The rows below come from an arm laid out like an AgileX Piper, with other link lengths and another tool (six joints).
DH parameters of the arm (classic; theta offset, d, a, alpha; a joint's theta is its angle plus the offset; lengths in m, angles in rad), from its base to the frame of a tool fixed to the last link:
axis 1: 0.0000 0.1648 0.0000 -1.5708
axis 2: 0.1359 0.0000 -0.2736 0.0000
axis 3: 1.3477 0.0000 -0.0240 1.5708
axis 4: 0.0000 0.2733 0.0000 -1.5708
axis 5: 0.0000 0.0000 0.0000 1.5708
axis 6: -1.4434 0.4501 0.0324 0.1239
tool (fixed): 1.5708 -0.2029 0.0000 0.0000
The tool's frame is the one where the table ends.
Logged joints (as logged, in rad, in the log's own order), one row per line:
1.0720 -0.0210 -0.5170 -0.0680 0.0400 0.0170
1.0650 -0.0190 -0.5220 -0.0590 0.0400 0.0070
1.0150 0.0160 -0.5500 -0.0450 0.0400 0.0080
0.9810 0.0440 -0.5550 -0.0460 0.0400 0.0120
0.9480 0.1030 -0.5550 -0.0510 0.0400 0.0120
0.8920 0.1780 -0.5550 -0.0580 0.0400 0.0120
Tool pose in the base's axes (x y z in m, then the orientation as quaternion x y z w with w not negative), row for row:
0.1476 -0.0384 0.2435 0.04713 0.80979 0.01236 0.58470
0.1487 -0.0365 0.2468 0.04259 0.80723 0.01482 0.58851
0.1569 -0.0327 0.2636 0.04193 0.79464 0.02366 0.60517
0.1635 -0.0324 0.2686 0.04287 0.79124 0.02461 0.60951
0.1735 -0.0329 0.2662 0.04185 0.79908 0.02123 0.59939
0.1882 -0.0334 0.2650 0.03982 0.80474 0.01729 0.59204
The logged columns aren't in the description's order. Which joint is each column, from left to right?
Columns, left to right: axis 5, axis 2, axis 3, axis 4, axis 1, axis 6.
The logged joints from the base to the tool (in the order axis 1, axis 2, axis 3, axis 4, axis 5, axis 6), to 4 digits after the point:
0.0400 -0.0210 -0.5170 -0.0680 1.0720 0.0170
0.0400 -0.0190 -0.5220 -0.0590 1.0650 0.0070
0.0400 0.0160 -0.5500 -0.0450 1.0150 0.0080
0.0400 0.0440 -0.5550 -0.0460 0.9810 0.0120
0.0400 0.1030 -0.5550 -0.0510 0.9480 0.0120
0.0400 0.1780 -0.5550 -0.0580 0.8920 0.0120

